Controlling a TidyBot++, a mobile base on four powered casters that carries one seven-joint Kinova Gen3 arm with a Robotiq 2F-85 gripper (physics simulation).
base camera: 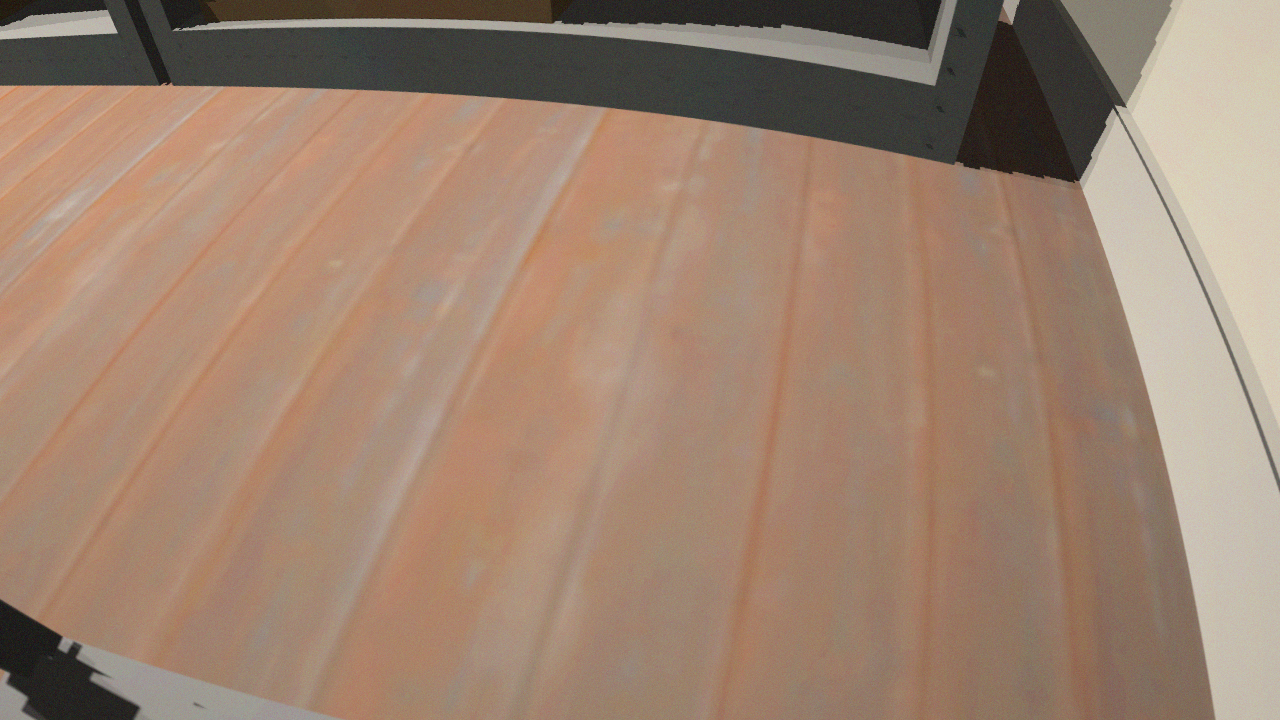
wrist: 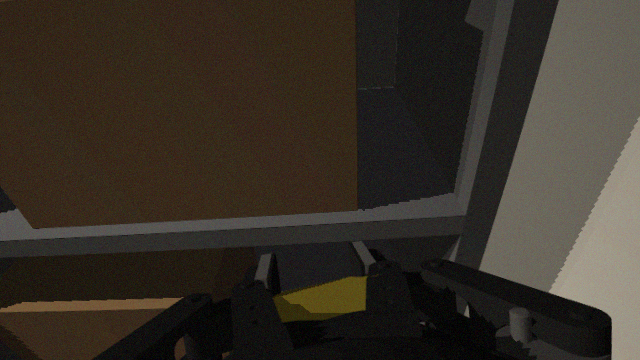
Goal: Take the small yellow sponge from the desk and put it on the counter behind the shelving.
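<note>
The small yellow sponge is between the fingers of my gripper, low in the middle of the wrist view. The gripper is shut on it, and parts of the sponge are hidden by the dark finger links. In the wrist view the gripper is in front of the shelving, near its right end. The shelving's dark base rail also crosses the top of the base camera view. The desk and the counter behind the shelving do not show in a way I can tell.
A large brown box stands on a shelf, and another box shows lower left. In the base camera view, wooden floor stretches up to the shelving. A white baseboard and pale wall run along the right side. Part of my base shows lower left.
</note>
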